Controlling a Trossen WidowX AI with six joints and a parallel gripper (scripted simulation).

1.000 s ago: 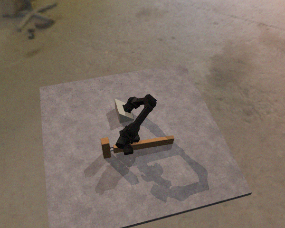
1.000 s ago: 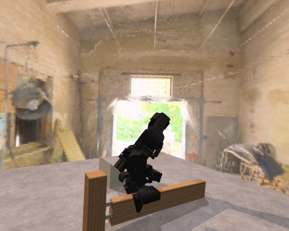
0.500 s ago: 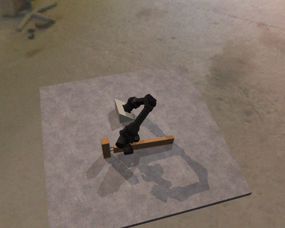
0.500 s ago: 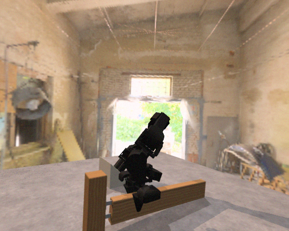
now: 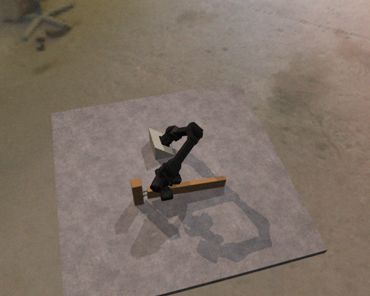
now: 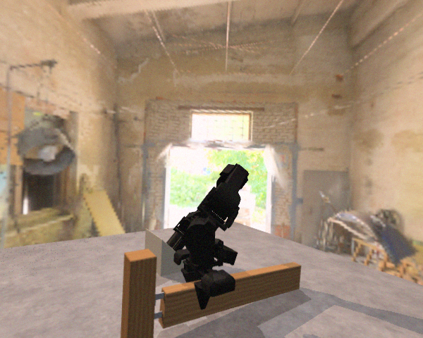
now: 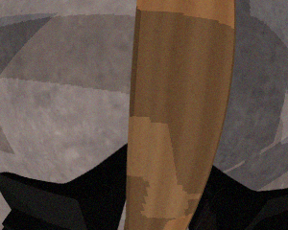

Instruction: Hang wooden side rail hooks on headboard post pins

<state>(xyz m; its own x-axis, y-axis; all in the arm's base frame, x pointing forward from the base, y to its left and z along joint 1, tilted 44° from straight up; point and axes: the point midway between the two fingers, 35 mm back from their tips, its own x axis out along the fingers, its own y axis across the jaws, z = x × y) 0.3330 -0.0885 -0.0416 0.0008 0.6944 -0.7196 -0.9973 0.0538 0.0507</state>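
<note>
My gripper tip is 10 mm past the wooden headboard post, 140 mm to the left of it and 40 mm below it.
</note>
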